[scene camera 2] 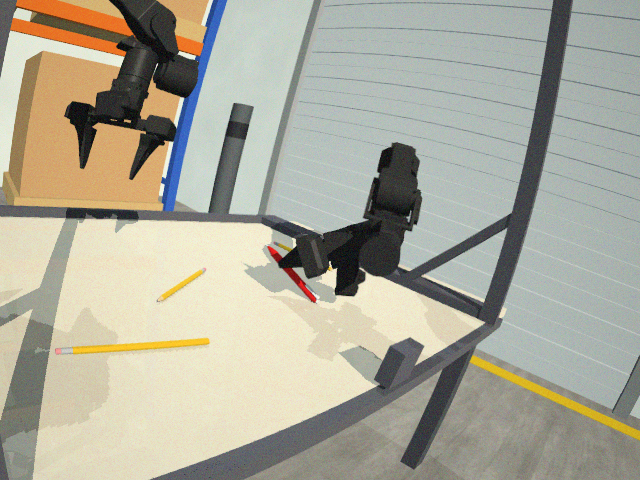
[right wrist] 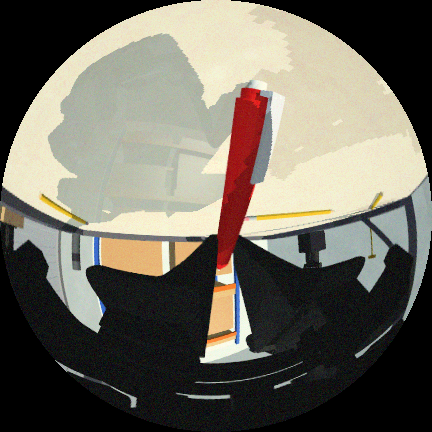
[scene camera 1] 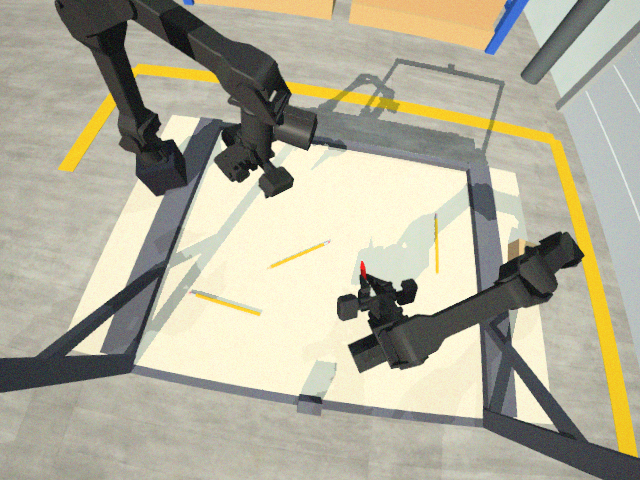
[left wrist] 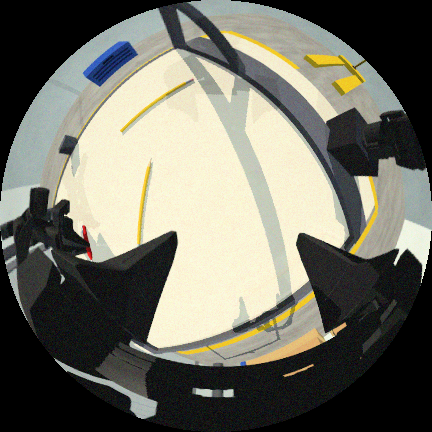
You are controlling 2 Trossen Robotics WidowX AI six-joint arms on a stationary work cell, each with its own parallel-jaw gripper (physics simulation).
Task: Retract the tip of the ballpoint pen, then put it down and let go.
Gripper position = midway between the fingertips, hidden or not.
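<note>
Open and holding nothing, the left gripper (scene camera 2: 105, 174) (scene camera 1: 256, 183) (left wrist: 240, 238) is visible in scene camera 2, scene camera 1 and the left wrist view. The right gripper (scene camera 2: 280, 264) (right wrist: 224, 240) (scene camera 1: 362, 275) (left wrist: 89, 247) appears in those same views and in the right wrist view too. There is also a red ballpoint pen (right wrist: 257, 112).
</note>
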